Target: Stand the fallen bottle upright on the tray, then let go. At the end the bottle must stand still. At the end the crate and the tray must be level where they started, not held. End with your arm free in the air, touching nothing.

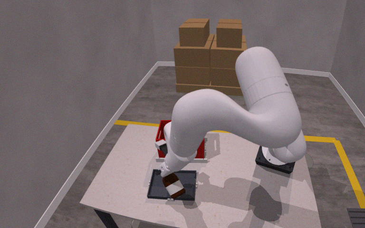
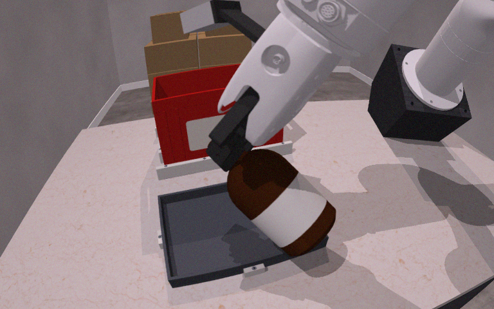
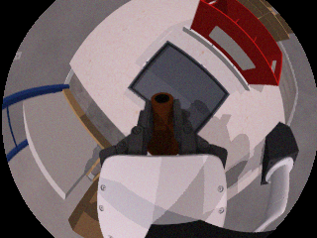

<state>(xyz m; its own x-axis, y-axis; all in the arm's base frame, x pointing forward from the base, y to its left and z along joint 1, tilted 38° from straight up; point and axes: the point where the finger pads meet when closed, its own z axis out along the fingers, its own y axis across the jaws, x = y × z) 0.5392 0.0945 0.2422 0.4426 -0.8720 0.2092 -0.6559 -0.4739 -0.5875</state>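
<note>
Right now the brown bottle is 40 mm below my hand, 30 mm to the left of it and 30 mm behind it. From my hand the other things lie so: tray: 190 mm below, 60 mm to the right; then red crate: 340 mm to the right, 120 mm below.
</note>
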